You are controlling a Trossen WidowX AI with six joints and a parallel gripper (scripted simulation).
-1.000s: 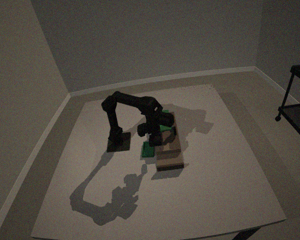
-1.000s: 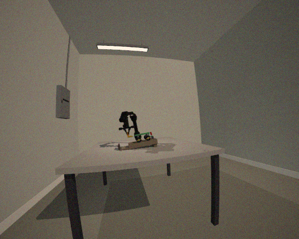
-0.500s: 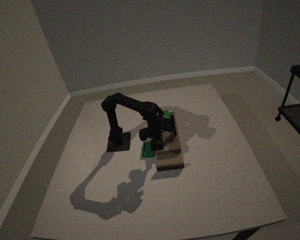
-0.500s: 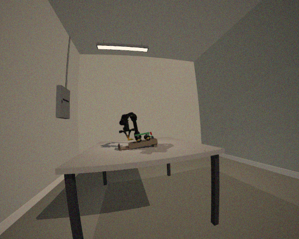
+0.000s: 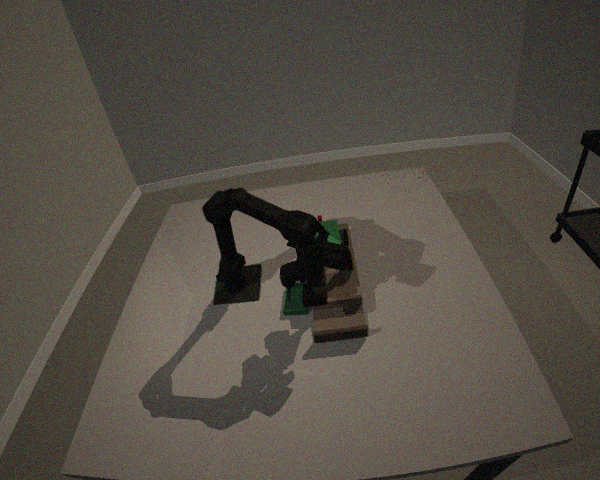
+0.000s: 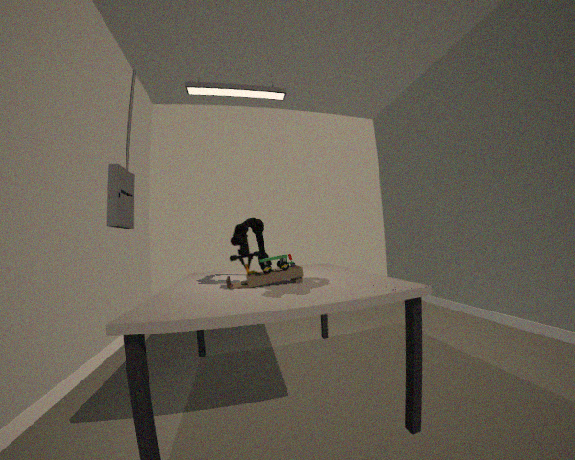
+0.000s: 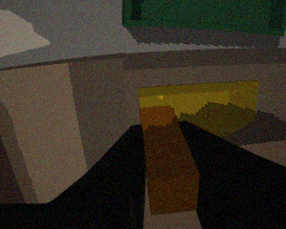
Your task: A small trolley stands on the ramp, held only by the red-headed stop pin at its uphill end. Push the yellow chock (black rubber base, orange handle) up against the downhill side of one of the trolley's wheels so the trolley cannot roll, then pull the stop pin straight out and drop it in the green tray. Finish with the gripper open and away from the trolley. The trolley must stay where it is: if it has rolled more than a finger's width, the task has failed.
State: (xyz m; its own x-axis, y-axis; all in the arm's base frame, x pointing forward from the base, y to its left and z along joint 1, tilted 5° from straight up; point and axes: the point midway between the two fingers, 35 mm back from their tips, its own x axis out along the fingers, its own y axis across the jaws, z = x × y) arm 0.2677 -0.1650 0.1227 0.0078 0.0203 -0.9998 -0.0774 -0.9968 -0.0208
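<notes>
Now: gripper tip 6 cm short of the red-headed stop pin, 27 cm to the right of it and 4 cm below it. From my gripper tip the other things lie so: yellow chock (2 cm to the left, 1 cm below); then wooden ramp (7 cm ahead, 15 cm to the left, 4 cm below); then green tray (7 cm behind, 6 cm to the left, 9 cm below).
</notes>
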